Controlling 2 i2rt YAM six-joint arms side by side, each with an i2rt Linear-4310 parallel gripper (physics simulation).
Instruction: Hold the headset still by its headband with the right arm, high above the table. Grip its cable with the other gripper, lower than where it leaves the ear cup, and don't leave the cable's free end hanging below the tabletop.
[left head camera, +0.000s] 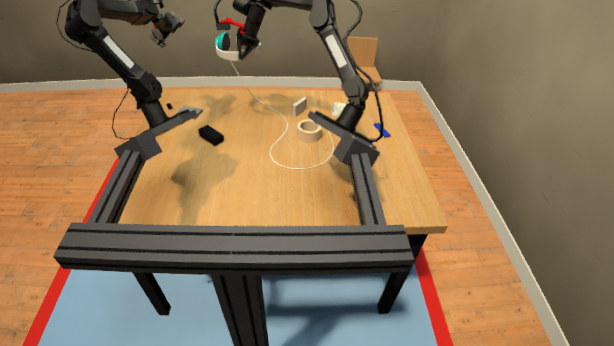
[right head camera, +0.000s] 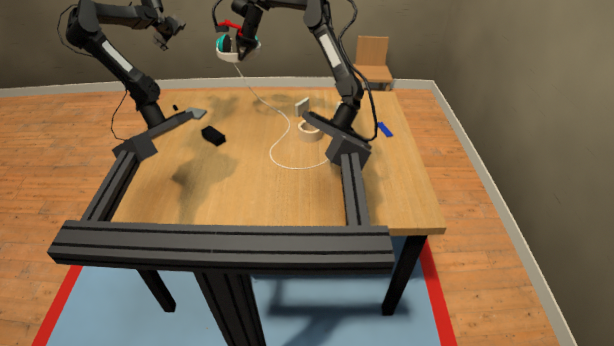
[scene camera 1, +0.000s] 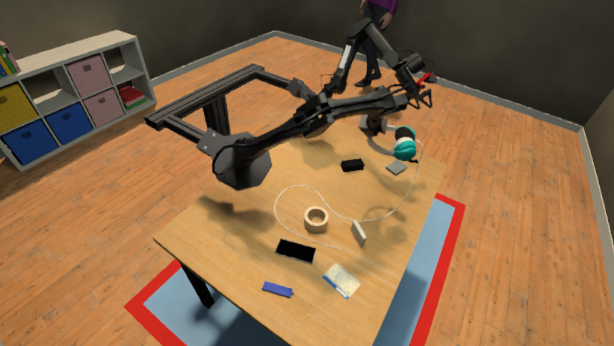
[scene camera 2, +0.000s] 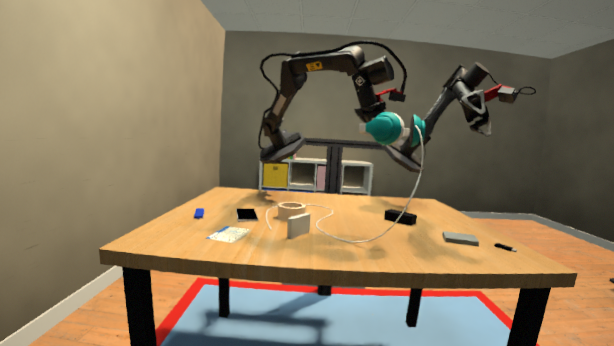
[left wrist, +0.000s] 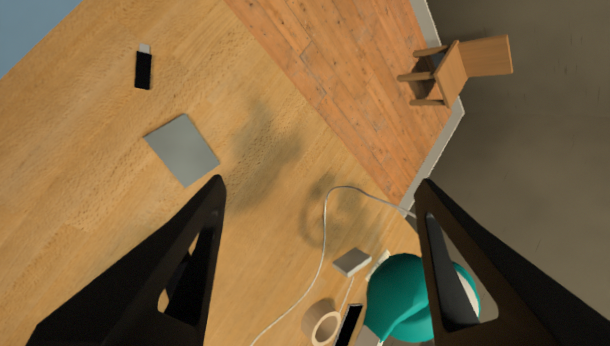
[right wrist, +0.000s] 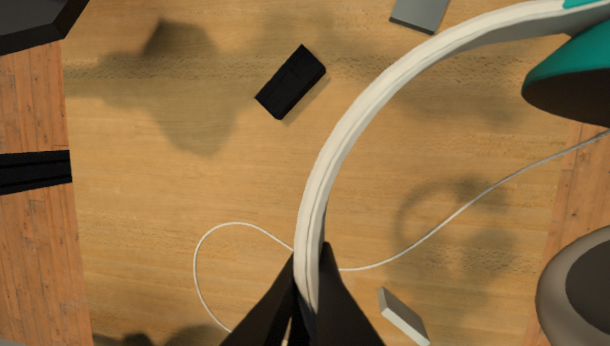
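The teal and white headset is in the air high above the table. My right gripper is shut on its white headband. The thin white cable hangs from one ear cup, reaches the tabletop and curves around the tape roll. Its free end lies on the tabletop in scene camera 2. My left gripper is open and empty, apart from headset and cable. In the left wrist view the cable shows beyond its fingers.
On the table are a tape roll, an upright pale block, a black box, a grey slab, a phone, a card and a blue stick.
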